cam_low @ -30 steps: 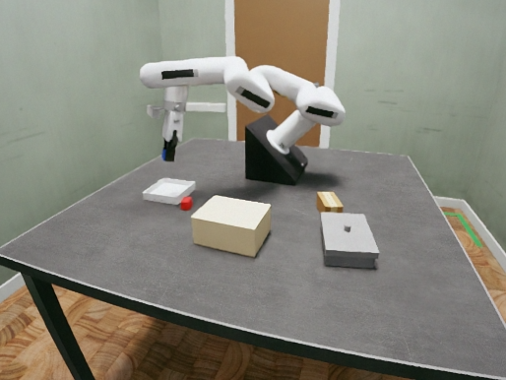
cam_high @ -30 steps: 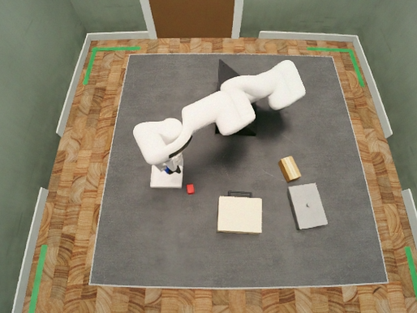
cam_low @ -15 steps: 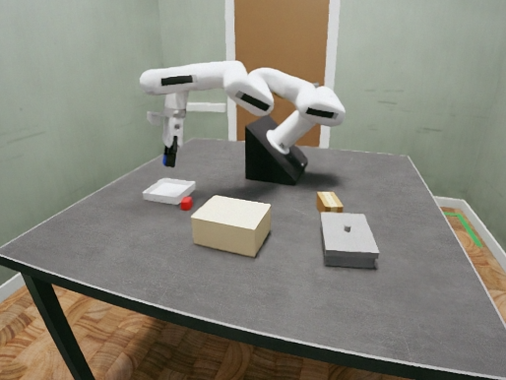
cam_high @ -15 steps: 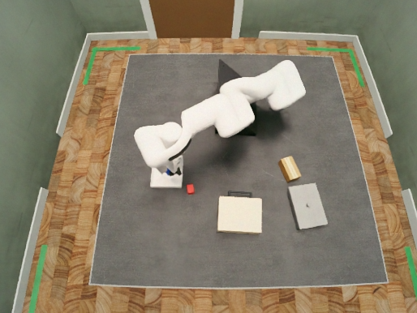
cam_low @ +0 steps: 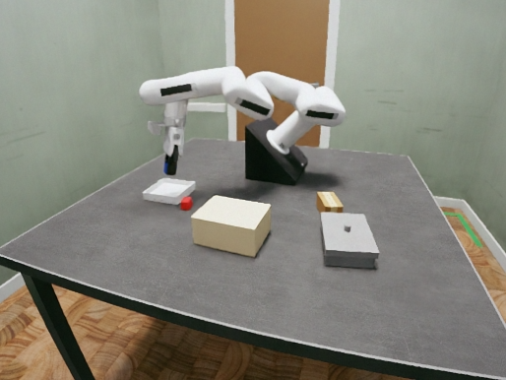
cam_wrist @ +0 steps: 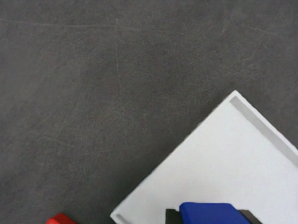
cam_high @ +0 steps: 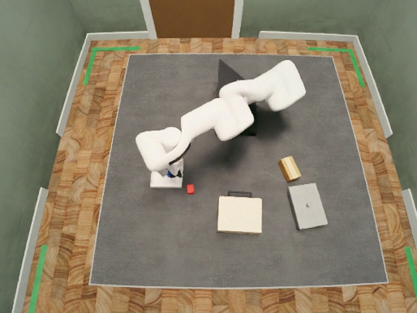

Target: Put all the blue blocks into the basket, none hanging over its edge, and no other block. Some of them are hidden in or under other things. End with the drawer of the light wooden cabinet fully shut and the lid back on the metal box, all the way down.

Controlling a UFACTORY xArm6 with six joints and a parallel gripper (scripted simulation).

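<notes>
My hand is 30 mm past the white basket, 30 mm to the left of it and 110 mm above it. The rest, counted from my hand: flat lid (140 mm ahead, 610 mm to the left, 70 mm below); then light wooden cabinet (170 mm ahead, 300 mm to the left, 80 mm below); then brown cardboard box (40 mm behind, 560 mm to the left, 90 mm below).
</notes>
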